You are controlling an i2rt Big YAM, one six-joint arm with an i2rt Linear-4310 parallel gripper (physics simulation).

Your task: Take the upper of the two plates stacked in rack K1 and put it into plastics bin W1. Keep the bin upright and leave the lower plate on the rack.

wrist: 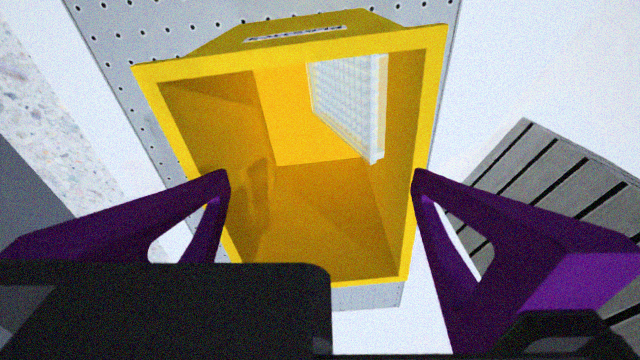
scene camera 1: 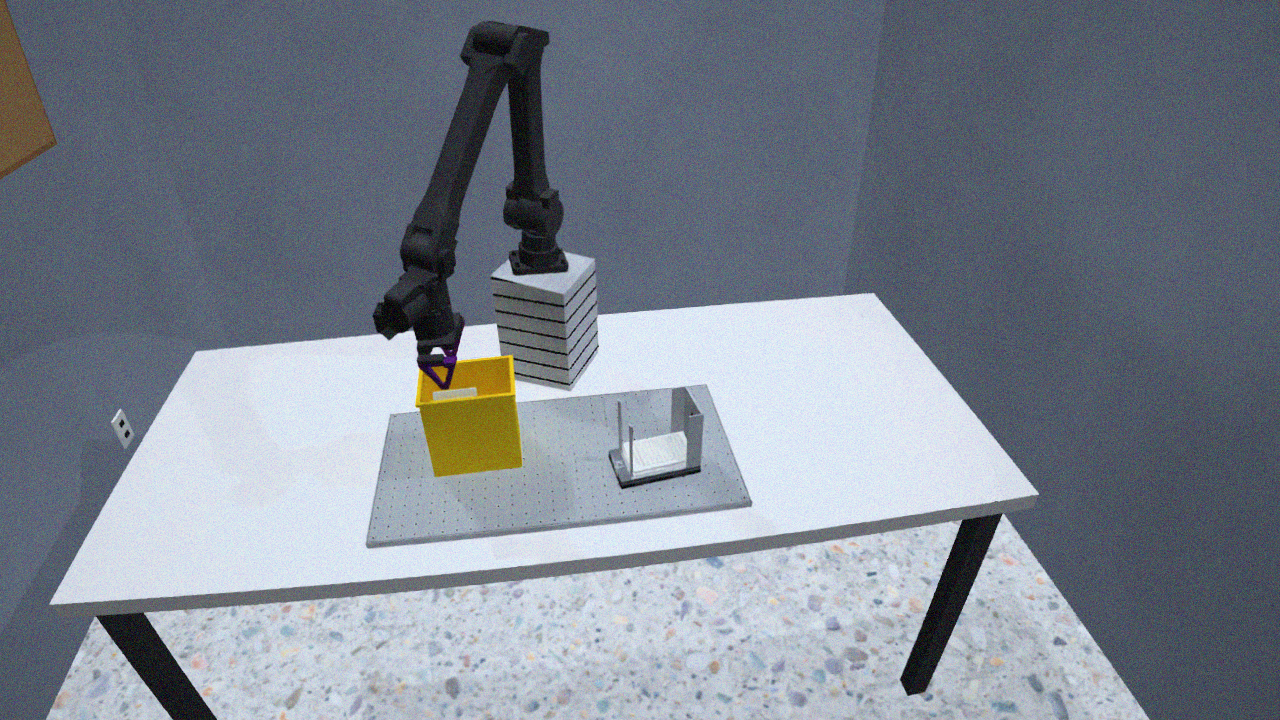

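The yellow plastics bin W1 [scene camera 1: 474, 438] [wrist: 290, 47] stands upright on the pegboard, its mouth open upward. A clear, whitish gridded plate [scene camera 1: 454, 393] [wrist: 345, 100] is inside the bin, tilted steeply against a side wall; its lower part is hidden in the scene view. My gripper [scene camera 1: 444, 380] [wrist: 320, 179] is open and empty above the bin mouth, with its purple fingers spread wide. Rack K1 [scene camera 1: 692, 443] stands at the right of the pegboard. A whitish plate [scene camera 1: 656, 453] lies flat on the rack between its posts.
The grey pegboard [scene camera 1: 572, 501] [wrist: 105, 25] lies on the white table [scene camera 1: 841, 402]. The striped white block [scene camera 1: 529, 331] [wrist: 545, 185] that carries the arm base stands behind the bin, to its right in the scene view. The rack has thin upright posts and a taller end wall.
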